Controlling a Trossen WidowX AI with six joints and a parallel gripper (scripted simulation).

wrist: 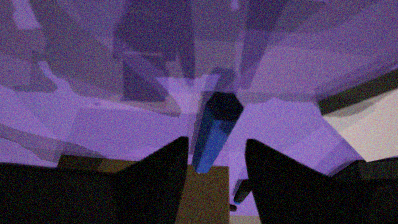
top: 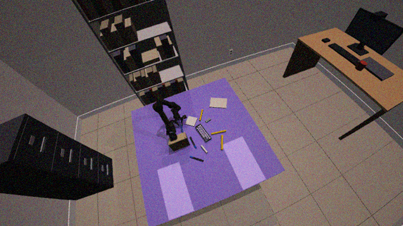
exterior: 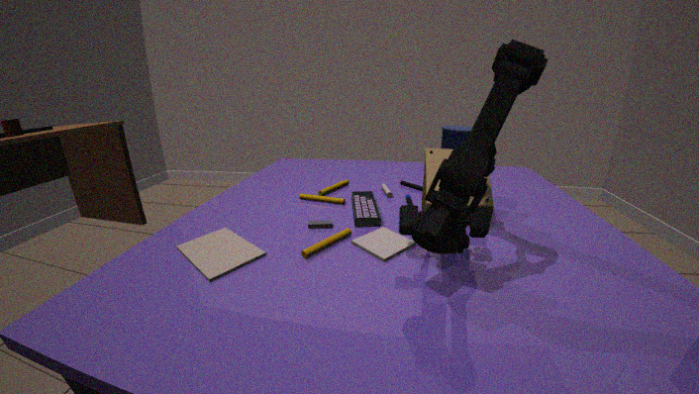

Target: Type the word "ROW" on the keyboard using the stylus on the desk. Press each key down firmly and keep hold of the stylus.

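My gripper tip is now 60 mm to the left of the blue hexagonal stylus and 10 mm above it. The rest, counted from my gripper tip: yellow stick: 250 mm ahead, 70 mm to the left, 10 mm below; white stick: 170 mm ahead, 320 mm to the right, 10 mm below; grey block: 300 mm ahead, 20 mm to the right, 10 mm below.
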